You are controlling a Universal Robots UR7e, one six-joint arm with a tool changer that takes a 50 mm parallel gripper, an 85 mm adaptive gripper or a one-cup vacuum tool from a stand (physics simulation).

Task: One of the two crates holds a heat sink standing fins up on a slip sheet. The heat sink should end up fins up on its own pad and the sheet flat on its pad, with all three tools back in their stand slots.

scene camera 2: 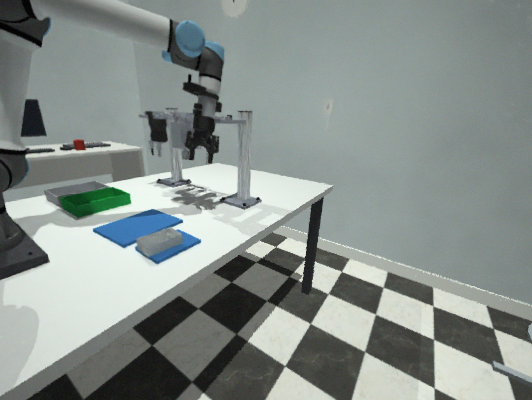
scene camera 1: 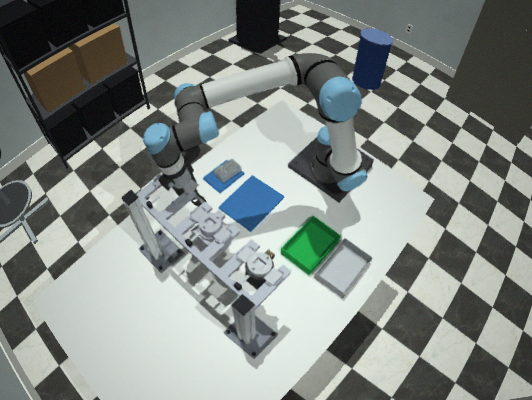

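Where they show: hand, its tool point: [scene camera 2: 205, 112]; arm's base, origin of its link: [scene camera 1: 328, 168].
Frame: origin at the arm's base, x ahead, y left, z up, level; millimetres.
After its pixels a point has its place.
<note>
The grey heat sink [scene camera 1: 227, 171] @(x 286, y -307, z 6 mm) [scene camera 2: 160, 242] @(x 255, y -345, z 5 mm) lies on the small blue pad [scene camera 1: 220, 186] @(x 346, y -293, z -23 mm) [scene camera 2: 192, 241] @(x 339, y -370, z -23 mm); its fins are too small to make out. The large blue pad [scene camera 1: 251, 202] @(x 325, y -145, z -22 mm) [scene camera 2: 135, 227] @(x 298, y -160, z -22 mm) beside it is bare. The slip sheet cannot be told apart in either view. My gripper [scene camera 1: 189, 199] [scene camera 2: 202, 156], the adaptive one, is on the arm, fingers down, open and empty. It is at the end slot of the tool stand [scene camera 1: 214, 264] @(x 709, y 54, z 310 mm) [scene camera 2: 244, 160] @(x 712, y -285, z 153 mm), partly hidden by the stand in scene camera 1. Two other tools [scene camera 1: 210, 225] @(x 631, y -32, z 315 mm) [scene camera 1: 259, 265] @(x 638, y 145, z 315 mm) hang in the stand.
A green crate [scene camera 1: 305, 266] @(x 429, y 186, z 9 mm) [scene camera 2: 102, 204] @(x 321, y 79, z -7 mm) and a grey crate [scene camera 1: 330, 288] @(x 431, y 304, z -21 mm) [scene camera 2: 54, 195] @(x 246, y 266, z 9 mm) stand side by side, away from the pads. The stand's two posts rise from the table; the arm's dark base plate [scene camera 1: 300, 164] @(x 54, y -105, z -6 mm) [scene camera 2: 30, 257] @(x 53, y -142, z -7 mm) is behind the pads.
</note>
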